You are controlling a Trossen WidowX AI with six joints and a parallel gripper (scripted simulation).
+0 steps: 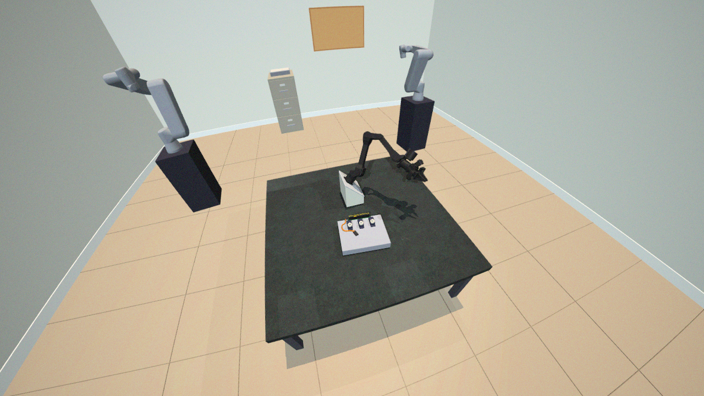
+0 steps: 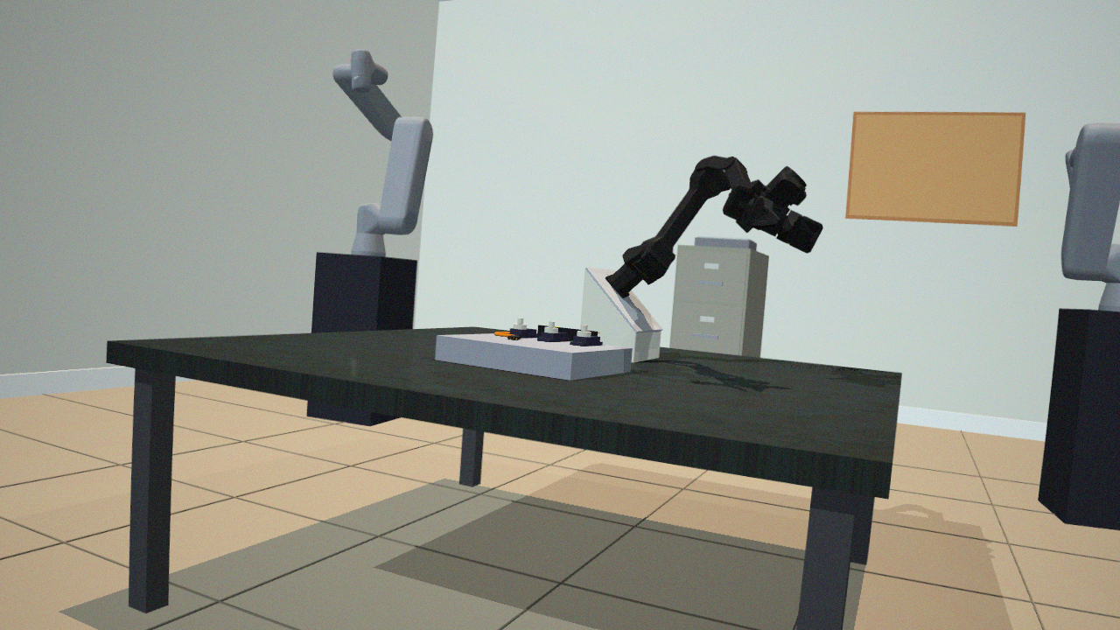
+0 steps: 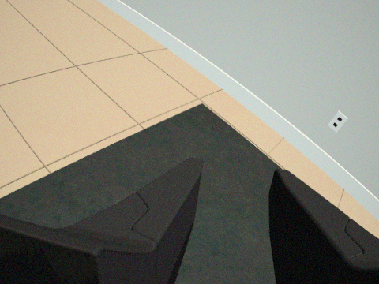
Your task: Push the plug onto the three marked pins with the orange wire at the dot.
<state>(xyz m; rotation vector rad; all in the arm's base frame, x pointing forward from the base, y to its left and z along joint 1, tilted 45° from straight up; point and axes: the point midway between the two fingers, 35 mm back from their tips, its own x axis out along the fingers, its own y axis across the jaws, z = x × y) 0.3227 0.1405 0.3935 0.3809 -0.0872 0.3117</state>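
My gripper tip is now 110 mm past the yellow band, 450 mm to the left of it and 230 mm above it. The rest, counted from my gripper tip: dark dot (110 mm behind, 440 mm to the right, 230 mm below); then printed holder (50 mm ahead, 460 mm to the right, 280 mm below).
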